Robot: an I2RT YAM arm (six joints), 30 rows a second.
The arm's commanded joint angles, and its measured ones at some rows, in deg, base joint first. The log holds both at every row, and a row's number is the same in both.
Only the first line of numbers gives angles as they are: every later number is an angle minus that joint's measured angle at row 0.
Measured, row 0: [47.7 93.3 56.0 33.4 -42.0 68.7]
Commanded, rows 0 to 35: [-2.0 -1.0 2.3 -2.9 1.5 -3.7]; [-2.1 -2.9 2.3 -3.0 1.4 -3.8]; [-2.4 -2.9 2.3 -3.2 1.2 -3.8]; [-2.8 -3.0 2.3 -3.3 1.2 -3.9]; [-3.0 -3.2 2.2 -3.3 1.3 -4.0]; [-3.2 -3.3 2.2 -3.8 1.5 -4.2]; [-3.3 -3.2 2.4 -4.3 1.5 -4.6]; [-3.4 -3.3 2.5 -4.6 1.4 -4.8]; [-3.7 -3.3 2.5 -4.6 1.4 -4.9]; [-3.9 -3.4 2.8 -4.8 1.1 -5.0]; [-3.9 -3.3 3.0 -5.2 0.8 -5.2]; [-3.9 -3.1 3.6 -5.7 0.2 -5.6]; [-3.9 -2.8 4.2 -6.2 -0.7 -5.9]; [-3.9 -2.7 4.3 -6.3 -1.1 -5.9]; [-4.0 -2.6 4.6 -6.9 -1.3 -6.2]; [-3.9 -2.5 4.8 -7.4 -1.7 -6.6]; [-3.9 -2.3 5.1 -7.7 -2.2 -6.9]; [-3.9 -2.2 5.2 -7.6 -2.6 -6.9]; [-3.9 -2.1 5.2 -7.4 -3.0 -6.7]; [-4.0 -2.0 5.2 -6.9 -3.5 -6.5]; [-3.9 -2.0 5.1 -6.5 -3.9 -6.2]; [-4.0 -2.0 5.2 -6.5 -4.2 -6.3]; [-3.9 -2.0 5.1 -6.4 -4.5 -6.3]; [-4.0 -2.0 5.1 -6.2 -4.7 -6.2]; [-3.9 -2.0 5.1 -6.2 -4.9 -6.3]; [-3.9 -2.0 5.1 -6.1 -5.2 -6.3]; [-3.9 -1.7 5.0 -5.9 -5.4 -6.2]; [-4.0 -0.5 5.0 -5.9 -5.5 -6.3]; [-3.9 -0.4 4.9 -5.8 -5.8 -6.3]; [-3.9 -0.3 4.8 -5.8 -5.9 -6.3]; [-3.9 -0.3 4.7 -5.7 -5.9 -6.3]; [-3.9 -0.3 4.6 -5.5 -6.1 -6.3]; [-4.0 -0.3 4.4 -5.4 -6.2 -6.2]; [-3.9 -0.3 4.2 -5.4 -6.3 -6.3]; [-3.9 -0.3 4.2 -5.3 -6.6 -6.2]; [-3.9 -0.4 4.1 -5.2 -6.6 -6.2]
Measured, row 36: [-3.6 -1.2 2.9 -8.5 -8.0 -6.2]
